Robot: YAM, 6 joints.
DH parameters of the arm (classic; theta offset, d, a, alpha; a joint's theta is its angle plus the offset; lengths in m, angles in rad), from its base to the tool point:
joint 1: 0 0.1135 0.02 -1.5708
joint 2: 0 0 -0.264 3.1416
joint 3: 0.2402 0 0.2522 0
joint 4: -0.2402 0 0.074 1.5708
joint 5: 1.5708 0 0 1.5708
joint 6: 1.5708 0.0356 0 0
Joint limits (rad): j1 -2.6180..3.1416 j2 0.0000..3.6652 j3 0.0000..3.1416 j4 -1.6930..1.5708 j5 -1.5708..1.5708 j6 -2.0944..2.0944
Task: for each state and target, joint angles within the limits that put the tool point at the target. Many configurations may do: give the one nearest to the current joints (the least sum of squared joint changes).
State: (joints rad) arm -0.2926 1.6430 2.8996 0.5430 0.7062 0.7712
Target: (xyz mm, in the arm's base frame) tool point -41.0 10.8 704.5
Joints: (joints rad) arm -0.6541 1.7103 3.1416 0.8703 0.4780 0.7712
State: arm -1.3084 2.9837 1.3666 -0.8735 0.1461 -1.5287
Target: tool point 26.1 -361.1 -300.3
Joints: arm -1.4849 3.4429 2.0758 -0.3730 0.1399 -1.5287
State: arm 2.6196 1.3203 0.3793 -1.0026 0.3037 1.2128
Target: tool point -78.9 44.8 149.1
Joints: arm 2.7297 1.0777 0.4488 -1.3021 0.2691 1.2128
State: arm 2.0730 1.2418 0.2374 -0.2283 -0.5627 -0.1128
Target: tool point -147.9 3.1 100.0
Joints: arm 2.9580 1.1732 0.2290 -0.2600 -0.7383 -0.1128
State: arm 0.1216 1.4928 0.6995 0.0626 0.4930 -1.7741
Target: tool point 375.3 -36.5 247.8
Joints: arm -0.0532 1.6582 1.0678 0.1794 0.4814 -1.7741
